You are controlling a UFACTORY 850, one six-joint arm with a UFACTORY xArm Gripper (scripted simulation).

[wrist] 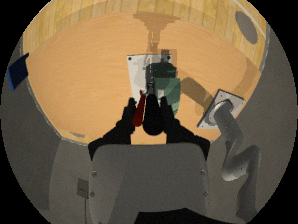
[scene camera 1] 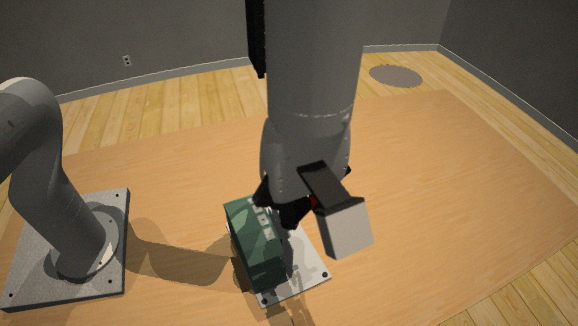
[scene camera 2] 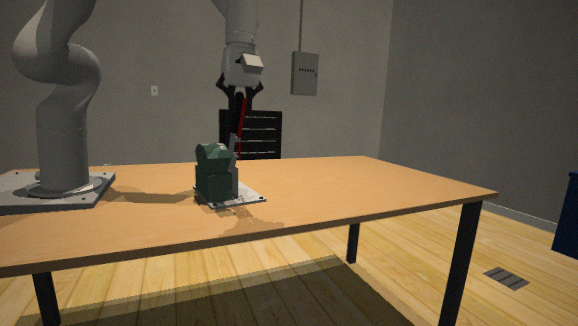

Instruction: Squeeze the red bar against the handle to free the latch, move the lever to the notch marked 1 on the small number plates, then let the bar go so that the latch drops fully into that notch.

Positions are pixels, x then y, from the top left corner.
Scene:
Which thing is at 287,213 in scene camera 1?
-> The gripper.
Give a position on a green lever housing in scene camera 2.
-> At 219,188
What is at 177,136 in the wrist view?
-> The gripper.

